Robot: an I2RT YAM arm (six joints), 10 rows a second.
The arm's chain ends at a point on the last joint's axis. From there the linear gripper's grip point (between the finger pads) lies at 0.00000 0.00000 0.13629 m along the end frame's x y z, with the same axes.
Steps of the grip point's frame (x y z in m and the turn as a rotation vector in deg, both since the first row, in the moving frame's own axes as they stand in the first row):
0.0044, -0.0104, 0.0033, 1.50, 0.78, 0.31
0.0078, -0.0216, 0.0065, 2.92, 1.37, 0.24
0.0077, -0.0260, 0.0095, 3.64, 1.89, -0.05
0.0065, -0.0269, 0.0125, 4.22, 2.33, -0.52
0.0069, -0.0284, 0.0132, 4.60, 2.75, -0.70
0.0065, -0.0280, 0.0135, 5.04, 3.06, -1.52
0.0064, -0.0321, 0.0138, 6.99, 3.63, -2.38
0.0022, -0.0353, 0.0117, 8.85, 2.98, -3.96
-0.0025, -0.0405, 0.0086, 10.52, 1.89, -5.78
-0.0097, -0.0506, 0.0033, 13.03, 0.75, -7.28
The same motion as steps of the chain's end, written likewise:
0.0025, -0.0068, 0.0034, 1.50, 0.78, 0.31
0.0045, -0.0147, 0.0067, 2.92, 1.37, 0.24
0.0032, -0.0173, 0.0098, 3.64, 1.89, -0.05
0.0010, -0.0168, 0.0130, 4.22, 2.33, -0.52
0.0004, -0.0174, 0.0138, 4.60, 2.75, -0.70
-0.0006, -0.0159, 0.0142, 5.04, 3.06, -1.52
-0.0019, -0.0154, 0.0151, 6.99, 3.63, -2.38
-0.0041, -0.0141, 0.0135, 8.85, 2.98, -3.96
-0.0057, -0.0154, 0.0110, 10.52, 1.89, -5.78
-0.0095, -0.0198, 0.0068, 13.03, 0.75, -7.28

